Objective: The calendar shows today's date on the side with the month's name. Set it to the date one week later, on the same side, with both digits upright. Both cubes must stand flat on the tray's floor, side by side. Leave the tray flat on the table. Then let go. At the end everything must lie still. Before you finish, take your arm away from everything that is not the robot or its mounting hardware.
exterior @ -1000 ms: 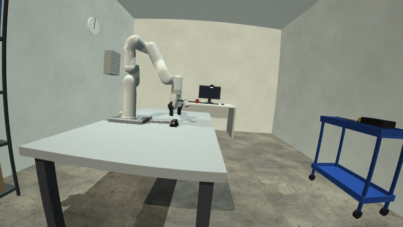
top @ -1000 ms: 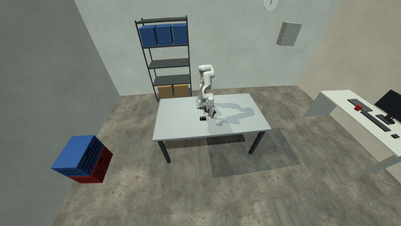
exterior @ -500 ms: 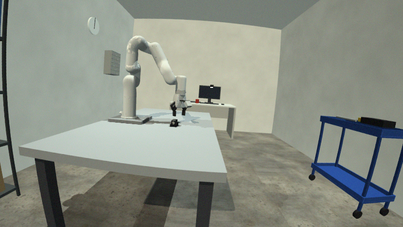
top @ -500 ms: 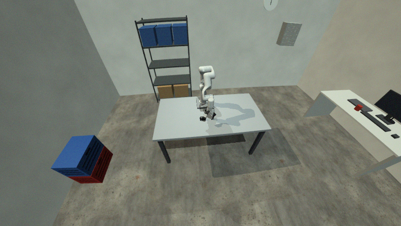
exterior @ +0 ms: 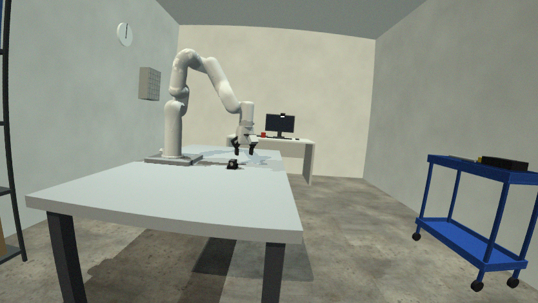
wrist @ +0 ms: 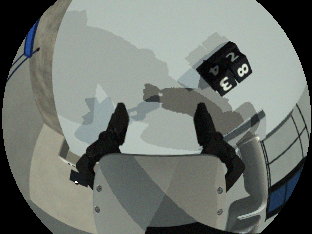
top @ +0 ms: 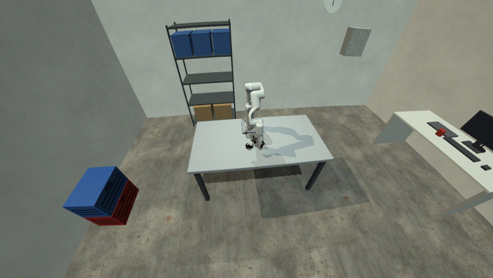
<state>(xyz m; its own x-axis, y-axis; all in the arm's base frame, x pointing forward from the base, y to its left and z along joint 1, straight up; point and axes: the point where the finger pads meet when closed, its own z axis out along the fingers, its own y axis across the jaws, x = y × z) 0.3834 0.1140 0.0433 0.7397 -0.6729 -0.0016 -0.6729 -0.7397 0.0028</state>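
Right now my hand is 3 cm past the cube, 12 cm to the left of it and 4 cm above it.
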